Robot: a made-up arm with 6 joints.
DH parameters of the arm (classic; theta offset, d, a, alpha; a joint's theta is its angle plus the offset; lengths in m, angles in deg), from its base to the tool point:
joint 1: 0 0.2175 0 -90
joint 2: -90 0 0.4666 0
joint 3: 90 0.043 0 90
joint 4: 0 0.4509 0 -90
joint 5: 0 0 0 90
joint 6: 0 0.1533 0 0
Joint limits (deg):
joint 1: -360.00..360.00
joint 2: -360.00..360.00
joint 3: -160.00..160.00
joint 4: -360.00..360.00
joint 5: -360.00..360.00
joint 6: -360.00..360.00
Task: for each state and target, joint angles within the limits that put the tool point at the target. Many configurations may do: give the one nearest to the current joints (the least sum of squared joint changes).
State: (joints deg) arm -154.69 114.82 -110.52 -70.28 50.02 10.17
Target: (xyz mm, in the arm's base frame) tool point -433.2 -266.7 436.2
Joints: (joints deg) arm -140.22 130.90 -118.97 -71.19 52.57 10.17
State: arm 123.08 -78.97 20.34 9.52 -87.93 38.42
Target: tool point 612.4 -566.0 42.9
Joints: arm 138.16 -91.21 -3.71 12.70 -117.51 38.42
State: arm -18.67 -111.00 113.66 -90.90 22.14 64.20
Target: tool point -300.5 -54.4 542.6
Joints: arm 1.81 -121.43 130.79 -88.46 34.99 64.20
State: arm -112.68 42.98 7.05 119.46 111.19 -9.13
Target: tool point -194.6 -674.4 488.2
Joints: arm -116.73 50.84 48.34 108.34 143.50 -9.13
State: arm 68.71 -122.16 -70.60 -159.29 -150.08 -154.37
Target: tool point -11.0 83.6 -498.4
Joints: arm 56.57 -161.52 -72.36 -172.75 -140.81 -154.37
